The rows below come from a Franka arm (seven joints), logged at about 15 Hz.
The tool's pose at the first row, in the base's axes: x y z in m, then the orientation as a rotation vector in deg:
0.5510 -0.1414 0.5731 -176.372 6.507 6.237
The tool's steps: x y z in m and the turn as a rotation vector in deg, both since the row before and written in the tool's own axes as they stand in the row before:
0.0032 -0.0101 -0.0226 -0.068 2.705 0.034
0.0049 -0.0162 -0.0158 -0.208 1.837 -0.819
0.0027 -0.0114 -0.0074 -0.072 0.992 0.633
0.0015 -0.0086 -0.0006 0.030 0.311 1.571
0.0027 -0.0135 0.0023 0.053 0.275 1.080
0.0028 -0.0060 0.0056 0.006 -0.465 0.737
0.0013 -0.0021 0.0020 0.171 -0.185 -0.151
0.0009 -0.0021 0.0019 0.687 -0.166 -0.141
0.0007 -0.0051 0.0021 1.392 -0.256 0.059
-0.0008 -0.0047 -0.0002 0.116 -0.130 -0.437
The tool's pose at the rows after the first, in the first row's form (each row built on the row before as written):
0.5565 -0.1330 0.5959 -176.633 6.684 2.080
0.5630 -0.1181 0.6124 -176.952 5.505 -0.776
0.5663 -0.1073 0.6204 -177.005 6.526 -2.280
0.5684 -0.0989 0.6215 -176.854 8.961 -2.701
0.5725 -0.0856 0.6200 -176.700 10.634 -3.086
0.5762 -0.0797 0.6148 -176.594 11.748 -2.339
0.5778 -0.0777 0.6129 -176.433 11.493 -2.075
0.5790 -0.0756 0.6111 -175.757 11.214 -1.887
0.5804 -0.0705 0.6094 -174.353 11.183 -1.615
0.5802 -0.0658 0.6100 -174.277 10.501 -1.458

